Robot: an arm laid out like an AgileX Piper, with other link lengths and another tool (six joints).
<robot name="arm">
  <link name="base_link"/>
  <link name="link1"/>
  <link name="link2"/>
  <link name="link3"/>
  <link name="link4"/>
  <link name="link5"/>
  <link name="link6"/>
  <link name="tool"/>
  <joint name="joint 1" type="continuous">
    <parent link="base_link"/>
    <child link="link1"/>
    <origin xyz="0 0 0.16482" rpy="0 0 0"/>
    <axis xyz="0 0 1"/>
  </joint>
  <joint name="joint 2" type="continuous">
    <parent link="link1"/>
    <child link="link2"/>
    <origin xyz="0 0 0" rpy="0 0 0"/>
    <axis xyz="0 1 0"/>
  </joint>
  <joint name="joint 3" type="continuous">
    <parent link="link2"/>
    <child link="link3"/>
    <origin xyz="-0.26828 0 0.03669" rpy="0 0 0"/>
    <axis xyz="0 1 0"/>
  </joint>
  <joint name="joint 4" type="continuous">
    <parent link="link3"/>
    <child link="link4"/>
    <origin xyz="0.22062 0 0.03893" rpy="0 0 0"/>
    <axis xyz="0.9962 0 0.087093"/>
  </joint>
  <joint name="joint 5" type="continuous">
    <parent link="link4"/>
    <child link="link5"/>
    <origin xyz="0 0 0" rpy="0 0 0"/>
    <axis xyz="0 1 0"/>
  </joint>
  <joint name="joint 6" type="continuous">
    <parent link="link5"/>
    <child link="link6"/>
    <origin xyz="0.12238 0 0.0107" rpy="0 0 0"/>
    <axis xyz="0.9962 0 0.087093"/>
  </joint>
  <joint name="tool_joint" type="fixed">
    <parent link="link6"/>
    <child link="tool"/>
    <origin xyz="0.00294 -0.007 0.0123" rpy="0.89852 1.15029 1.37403"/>
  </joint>
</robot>
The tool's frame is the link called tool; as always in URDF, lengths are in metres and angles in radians. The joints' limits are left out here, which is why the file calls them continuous.
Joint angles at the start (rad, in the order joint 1, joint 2, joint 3, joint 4, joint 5, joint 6):
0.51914, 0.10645, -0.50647, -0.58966, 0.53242, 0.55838
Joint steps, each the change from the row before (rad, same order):
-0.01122, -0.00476, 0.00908, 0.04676, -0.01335, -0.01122
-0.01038, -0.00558, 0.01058, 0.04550, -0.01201, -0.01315
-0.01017, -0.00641, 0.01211, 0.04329, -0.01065, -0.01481
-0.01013, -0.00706, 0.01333, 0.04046, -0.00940, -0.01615
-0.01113, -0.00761, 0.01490, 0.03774, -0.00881, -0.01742
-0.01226, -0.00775, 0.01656, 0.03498, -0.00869, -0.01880
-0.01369, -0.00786, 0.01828, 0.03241, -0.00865, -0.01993
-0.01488, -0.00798, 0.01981, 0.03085, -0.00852, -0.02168
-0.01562, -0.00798, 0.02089, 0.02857, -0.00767, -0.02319
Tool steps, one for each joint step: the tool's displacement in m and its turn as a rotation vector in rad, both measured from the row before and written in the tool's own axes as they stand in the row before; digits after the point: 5 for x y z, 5 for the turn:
0.00357, 0.00095, 0.00054, -0.01248, -0.00298, 0.02945
0.00388, 0.00057, 0.00043, -0.01132, -0.00155, 0.02711
0.00414, 0.00014, 0.00028, -0.00933, -0.00033, 0.02400
0.00429, -0.00027, 0.00013, -0.00719, 0.00067, 0.02051
0.00448, -0.00072, 0.00001, -0.00451, 0.00128, 0.01688
0.00468, -0.00119, -0.00003, -0.00181, 0.00208, 0.01310
0.00490, -0.00169, -0.00007, 0.00111, 0.00268, 0.00972
0.00513, -0.00212, -0.00010, 0.00350, 0.00351, 0.00684
0.00530, -0.00254, -0.00014, 0.00608, 0.00476, 0.00380

